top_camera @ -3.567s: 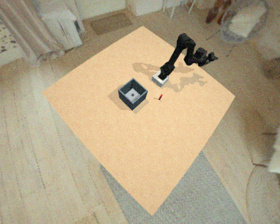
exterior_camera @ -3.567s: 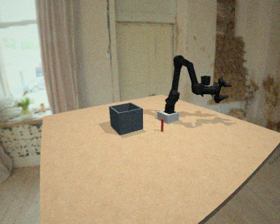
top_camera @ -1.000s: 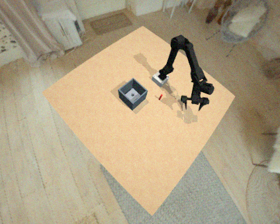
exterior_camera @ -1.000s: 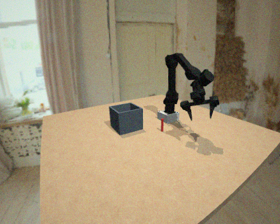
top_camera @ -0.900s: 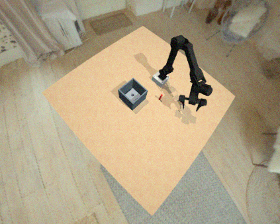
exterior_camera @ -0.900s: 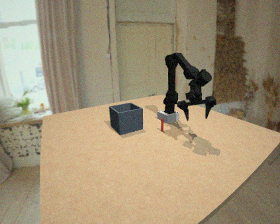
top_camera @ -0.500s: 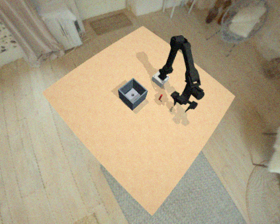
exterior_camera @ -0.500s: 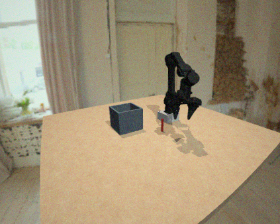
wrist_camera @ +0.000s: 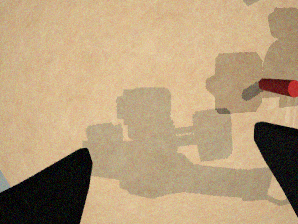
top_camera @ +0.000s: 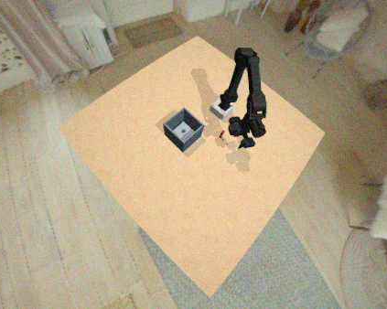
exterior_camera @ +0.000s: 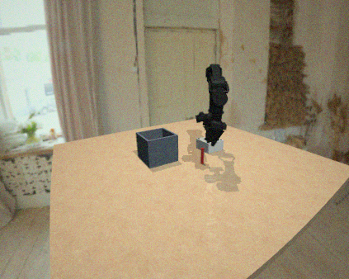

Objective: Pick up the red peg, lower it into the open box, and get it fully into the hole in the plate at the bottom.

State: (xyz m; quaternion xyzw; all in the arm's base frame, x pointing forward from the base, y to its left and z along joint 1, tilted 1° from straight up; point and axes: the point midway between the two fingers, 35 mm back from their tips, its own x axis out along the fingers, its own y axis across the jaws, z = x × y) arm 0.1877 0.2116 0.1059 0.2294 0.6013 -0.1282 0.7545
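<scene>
Right now my gripper tip is 10 cm above the red peg, 9 cm to the left of it and 3 cm past it. From my gripper tip the other things lie so: light grey plate: 26 cm to the right, 13 cm ahead, 9 cm below.
</scene>
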